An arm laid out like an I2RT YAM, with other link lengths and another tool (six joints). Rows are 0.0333 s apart.
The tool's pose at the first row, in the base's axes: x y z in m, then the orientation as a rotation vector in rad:
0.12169 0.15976 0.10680 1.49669 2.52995 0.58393
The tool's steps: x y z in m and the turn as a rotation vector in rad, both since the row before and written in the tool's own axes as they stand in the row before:
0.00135 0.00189 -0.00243 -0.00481 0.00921 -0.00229
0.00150 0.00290 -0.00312 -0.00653 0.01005 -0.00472
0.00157 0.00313 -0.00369 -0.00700 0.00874 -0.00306
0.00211 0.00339 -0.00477 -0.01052 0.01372 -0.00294
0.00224 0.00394 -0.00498 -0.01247 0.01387 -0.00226
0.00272 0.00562 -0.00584 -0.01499 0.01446 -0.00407
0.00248 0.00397 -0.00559 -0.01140 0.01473 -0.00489
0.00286 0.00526 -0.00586 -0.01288 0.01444 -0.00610
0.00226 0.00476 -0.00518 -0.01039 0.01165 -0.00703
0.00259 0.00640 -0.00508 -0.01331 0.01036 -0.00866
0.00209 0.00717 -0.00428 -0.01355 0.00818 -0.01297
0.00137 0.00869 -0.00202 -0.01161 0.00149 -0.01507
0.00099 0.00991 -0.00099 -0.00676 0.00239 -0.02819
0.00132 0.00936 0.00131 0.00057 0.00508 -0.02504
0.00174 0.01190 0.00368 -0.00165 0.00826 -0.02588
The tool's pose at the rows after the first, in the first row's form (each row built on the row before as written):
0.12179 0.16112 0.10987 1.49275 2.53494 0.59753
0.12240 0.16283 0.11400 1.48495 2.54078 0.61359
0.12296 0.16451 0.11877 1.47910 2.54427 0.62927
0.12309 0.16641 0.12469 1.47250 2.54884 0.65362
0.12348 0.16850 0.13108 1.46610 2.55158 0.68053
0.12463 0.17134 0.13906 1.45630 2.55374 0.71070
0.12461 0.17322 0.14610 1.44627 2.55891 0.73680
0.12525 0.17576 0.15406 1.43396 2.56320 0.76422
0.12597 0.17772 0.16115 1.42097 2.56758 0.78604
0.12773 0.18061 0.16902 1.40479 2.56943 0.80984
0.13051 0.18367 0.17657 1.38250 2.57138 0.83123
0.13547 0.18772 0.18293 1.35816 2.57063 0.84385
0.14175 0.19249 0.18909 1.31668 2.57997 0.84937
0.14803 0.19841 0.19317 1.28123 2.59505 0.84896
0.15645 0.20706 0.19670 1.24355 2.61079 0.85364

